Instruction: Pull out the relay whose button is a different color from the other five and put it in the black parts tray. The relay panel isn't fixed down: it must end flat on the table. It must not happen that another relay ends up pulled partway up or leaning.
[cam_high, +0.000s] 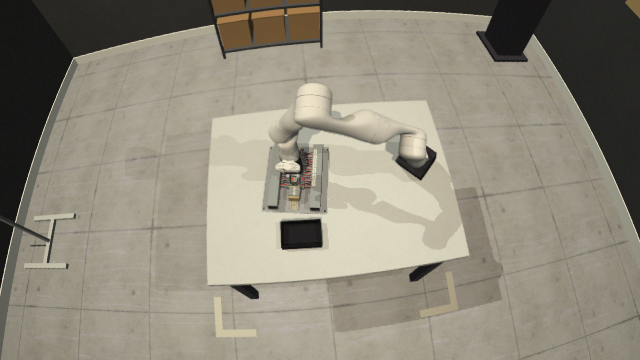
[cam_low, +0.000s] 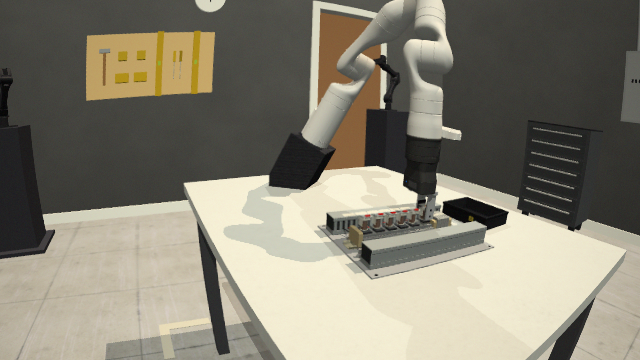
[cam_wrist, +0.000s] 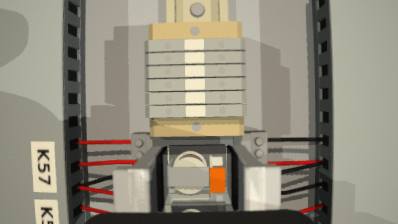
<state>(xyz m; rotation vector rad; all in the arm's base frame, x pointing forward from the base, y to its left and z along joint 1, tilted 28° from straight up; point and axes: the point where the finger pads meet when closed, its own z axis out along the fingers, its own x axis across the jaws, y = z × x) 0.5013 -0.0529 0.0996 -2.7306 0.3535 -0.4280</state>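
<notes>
Now: hand 10 mm above the clear relay. From my hand the other things lie so: black parts tray: 220 mm to the left, 50 mm below, 10 mm ahead; relay panel: 40 mm to the right, 40 mm below, 10 mm behind.
</notes>
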